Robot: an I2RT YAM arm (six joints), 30 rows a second.
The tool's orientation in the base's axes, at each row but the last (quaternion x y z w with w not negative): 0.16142, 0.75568, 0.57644, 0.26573; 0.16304, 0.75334, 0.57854, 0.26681; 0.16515, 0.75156, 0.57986, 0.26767; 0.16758, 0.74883, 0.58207, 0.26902; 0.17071, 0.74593, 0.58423, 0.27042; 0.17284, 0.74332, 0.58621, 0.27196
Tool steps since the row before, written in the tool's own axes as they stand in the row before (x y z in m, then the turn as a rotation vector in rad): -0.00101, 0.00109, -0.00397, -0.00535, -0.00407, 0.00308; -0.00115, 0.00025, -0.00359, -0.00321, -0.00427, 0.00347; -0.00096, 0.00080, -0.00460, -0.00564, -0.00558, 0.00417; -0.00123, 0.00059, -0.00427, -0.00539, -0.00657, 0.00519; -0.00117, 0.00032, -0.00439, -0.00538, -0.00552, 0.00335; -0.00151, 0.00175, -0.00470, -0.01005, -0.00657, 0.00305
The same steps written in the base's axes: -0.00159, -0.00337, 0.00203, 0.00638, -0.00168, -0.00334; -0.00121, -0.00339, 0.00116, 0.00490, -0.00024, -0.00406; -0.00201, -0.00392, 0.00182, 0.00735, -0.00141, -0.00494; -0.00161, -0.00387, 0.00158, 0.00782, -0.00073, -0.00612; -0.00174, -0.00401, 0.00130, 0.00664, -0.00189, -0.00480; -0.00176, -0.00408, 0.00277, 0.01022, -0.00508, -0.00482
